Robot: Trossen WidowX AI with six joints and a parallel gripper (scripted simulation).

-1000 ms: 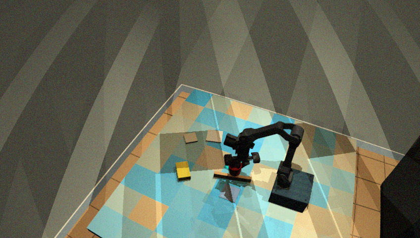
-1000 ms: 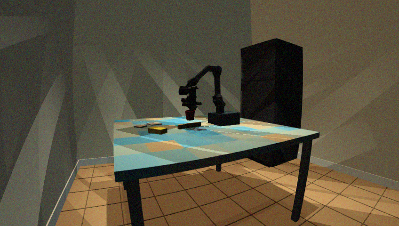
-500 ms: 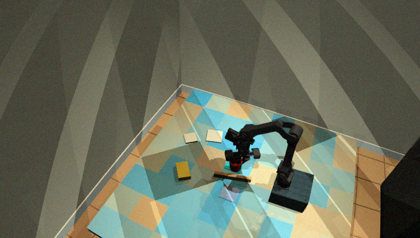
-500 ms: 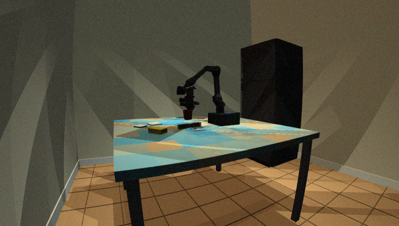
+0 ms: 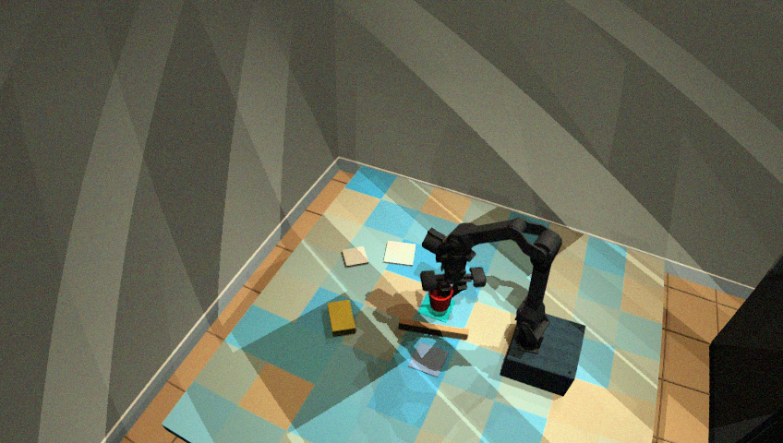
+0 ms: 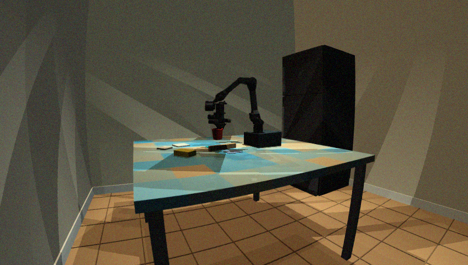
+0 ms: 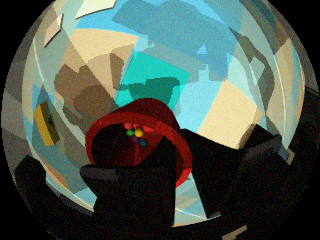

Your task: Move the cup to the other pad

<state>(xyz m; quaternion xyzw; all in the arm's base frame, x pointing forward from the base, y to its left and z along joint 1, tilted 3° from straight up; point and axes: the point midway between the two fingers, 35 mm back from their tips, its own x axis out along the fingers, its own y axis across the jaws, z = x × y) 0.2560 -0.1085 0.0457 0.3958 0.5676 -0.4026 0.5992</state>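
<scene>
My gripper tip is now 30 mm short of the teal pad, 20 mm to the left of it and 100 mm above it. From my gripper tip the other things lie so: pale lavender pad (20 mm ahead, 180 mm to the left, 100 mm below); then wooden bar (30 mm ahead, 80 mm to the left, 90 mm below); then red cup (30 mm ahead, 10 mm to the left).
</scene>
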